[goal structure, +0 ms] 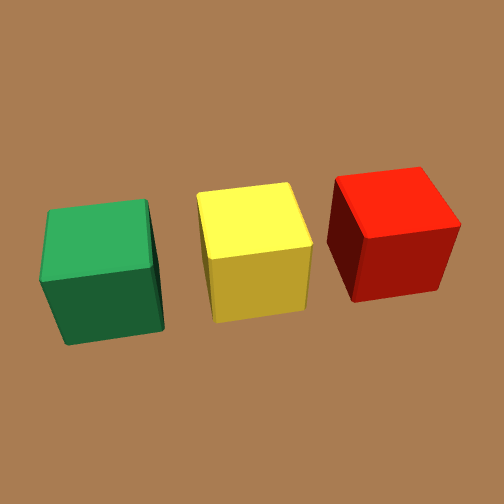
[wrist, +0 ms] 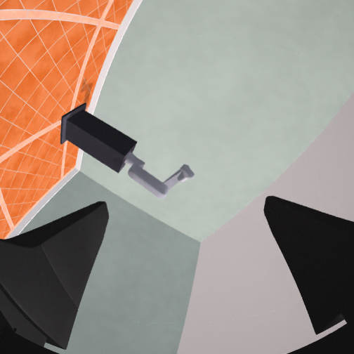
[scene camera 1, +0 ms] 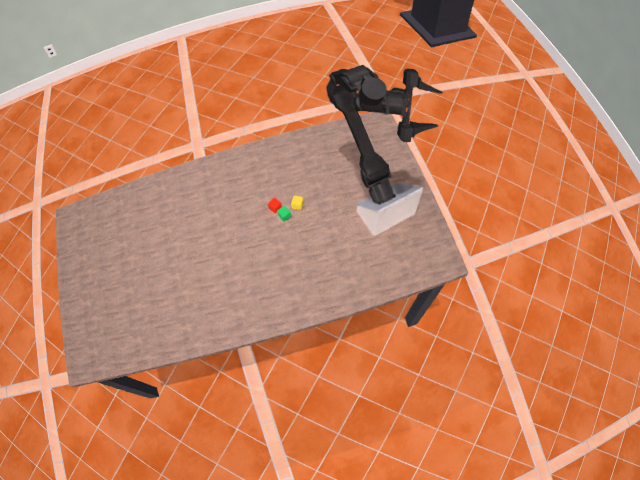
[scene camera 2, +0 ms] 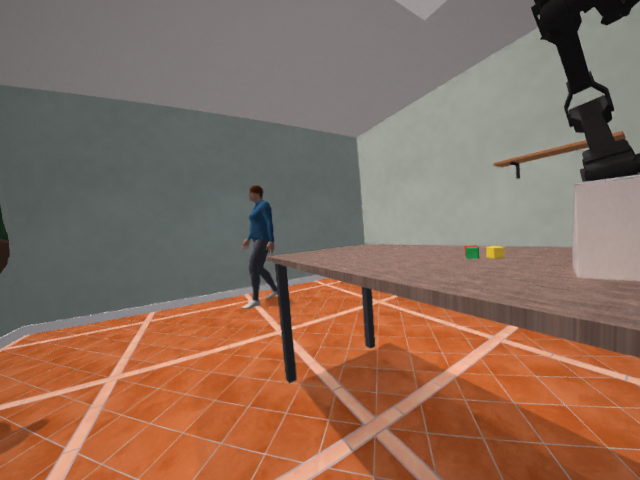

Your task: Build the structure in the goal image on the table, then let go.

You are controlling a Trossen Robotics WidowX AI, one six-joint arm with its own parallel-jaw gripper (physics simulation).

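Pixels of known places: gripper, fingertip midpoint: (scene camera 1: 440, 109); arm's base, link origin: (scene camera 1: 384, 199) (scene camera 2: 622, 210).
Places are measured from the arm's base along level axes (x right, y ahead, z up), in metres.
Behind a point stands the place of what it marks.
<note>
A red cube (scene camera 1: 275, 205) {x 0.171, y 0.315, z -0.083 m} (scene camera 2: 469, 246) {x 0.166, y 0.315, z -0.083 m}, a green cube (scene camera 1: 284, 213) {x 0.130, y 0.299, z -0.084 m} (scene camera 2: 472, 252) {x 0.122, y 0.292, z -0.098 m} and a yellow cube (scene camera 1: 297, 202) {x 0.150, y 0.244, z -0.083 m} (scene camera 2: 495, 252) {x 0.138, y 0.236, z -0.098 m} sit on the table (scene camera 1: 196, 268) {x 0.085, y 0.647, z -0.117 m} (scene camera 2: 413, 268) {x -0.099, y 0.366, z -0.116 m}. In scene camera 1 the red and green cubes are close together at a corner, and the yellow one stands a little apart to the right. In scene camera 2 the green cube hides most of the red one. My gripper (scene camera 1: 439, 109) {x -0.026, y -0.103, z 0.431 m} (wrist: 187, 207) is open and empty, high up beyond the table's far right edge, away from the cubes.
The arm stands on a pale block (scene camera 1: 395, 212) {x -0.052, y -0.012, z -0.013 m} (scene camera 2: 607, 232) {x -0.055, y 0.021, z -0.035 m} at the table's right end. A dark pedestal (scene camera 1: 443, 20) (wrist: 100, 140) stands on the floor; the wrist view shows a grey arm on it. A person in blue (scene camera 2: 261, 222) is beyond the table. A wall shelf (scene camera 2: 547, 152) is behind.
</note>
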